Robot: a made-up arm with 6 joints.
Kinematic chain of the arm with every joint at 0, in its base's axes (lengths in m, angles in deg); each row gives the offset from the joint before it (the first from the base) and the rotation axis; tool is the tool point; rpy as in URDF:
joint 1: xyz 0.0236 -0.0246 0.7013 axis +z
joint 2: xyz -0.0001 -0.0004 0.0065 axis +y
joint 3: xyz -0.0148 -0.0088 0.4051 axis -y
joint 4: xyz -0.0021 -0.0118 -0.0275 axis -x
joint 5: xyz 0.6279 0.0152 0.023 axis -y
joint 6: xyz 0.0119 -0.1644 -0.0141 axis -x
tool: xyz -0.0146 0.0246 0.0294 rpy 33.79 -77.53 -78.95
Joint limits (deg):
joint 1: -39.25..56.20
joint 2: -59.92..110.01
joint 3: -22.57..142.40
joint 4: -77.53..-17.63
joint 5: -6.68..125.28
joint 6: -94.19..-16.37
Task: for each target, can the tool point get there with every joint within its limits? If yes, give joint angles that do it. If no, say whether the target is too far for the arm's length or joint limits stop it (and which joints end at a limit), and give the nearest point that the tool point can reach.
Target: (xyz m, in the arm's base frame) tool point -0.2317 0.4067 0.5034
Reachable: no: joint limits stop it (at a limit: joint 1, joint 2, joint 3, joint 4, joint 5, joint 6) | nearest point -0.1649 0.0318 0.2615 | short by 0.451 m
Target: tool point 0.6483 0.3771 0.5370
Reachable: yes | joints 42.53 47.94 14.86 -63.92 14.96 -35.64
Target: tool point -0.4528 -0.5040 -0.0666
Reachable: no: joint limits stop it (at a limit: joint 1, joint 2, joint 4, joint 5, joint 6) | nearest point -0.0825 -0.1993 0.0687 | short by 0.498 m
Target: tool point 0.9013 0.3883 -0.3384
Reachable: no: too far | nearest point 0.6918 0.2898 0.0285 | short by 0.434 m
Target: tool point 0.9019 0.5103 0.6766
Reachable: yes | joints 41.46 82.14 82.32 -35.60 47.04 -80.01
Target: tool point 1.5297 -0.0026 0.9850
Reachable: no: too far | nearest point 1.0694 -0.0093 0.9003 | short by 0.468 m
